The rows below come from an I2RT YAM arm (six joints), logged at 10 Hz.
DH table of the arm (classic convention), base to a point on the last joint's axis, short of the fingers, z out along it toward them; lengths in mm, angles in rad. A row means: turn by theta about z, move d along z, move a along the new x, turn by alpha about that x. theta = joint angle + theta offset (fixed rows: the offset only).
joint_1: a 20; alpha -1.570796; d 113.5; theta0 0
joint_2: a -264; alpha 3.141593; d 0; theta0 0
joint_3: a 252.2; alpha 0; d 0; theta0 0.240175
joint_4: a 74; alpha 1.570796; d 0; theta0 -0.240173
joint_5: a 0; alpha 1.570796; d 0; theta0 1.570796
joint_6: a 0; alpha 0; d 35.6; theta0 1.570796
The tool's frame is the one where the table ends.
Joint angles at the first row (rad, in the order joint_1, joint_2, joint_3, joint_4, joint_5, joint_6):
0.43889 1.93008 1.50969 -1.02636 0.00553 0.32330
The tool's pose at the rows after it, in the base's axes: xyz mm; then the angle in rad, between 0 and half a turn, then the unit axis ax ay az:
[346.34 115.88 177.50 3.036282 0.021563 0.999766 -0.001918]
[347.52 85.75 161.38 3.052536 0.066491 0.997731 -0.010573]
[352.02 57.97 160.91 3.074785 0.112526 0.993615 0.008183]
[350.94 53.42 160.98 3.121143 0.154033 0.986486 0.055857]
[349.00 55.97 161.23 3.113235 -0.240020 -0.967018 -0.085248]
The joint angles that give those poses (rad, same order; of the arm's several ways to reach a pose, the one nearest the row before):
0.32672 1.93234 1.39485 -0.93558 0.03948 0.36792
0.24664 1.93351 1.32962 -0.88864 0.04749 0.37787
0.16346 1.93350 1.32810 -0.89667 0.00248 0.38891
0.14096 1.93352 1.32813 -0.91307 -0.10090 0.45339
0.14210 1.93353 1.32812 -0.92717 -0.16880 0.63191

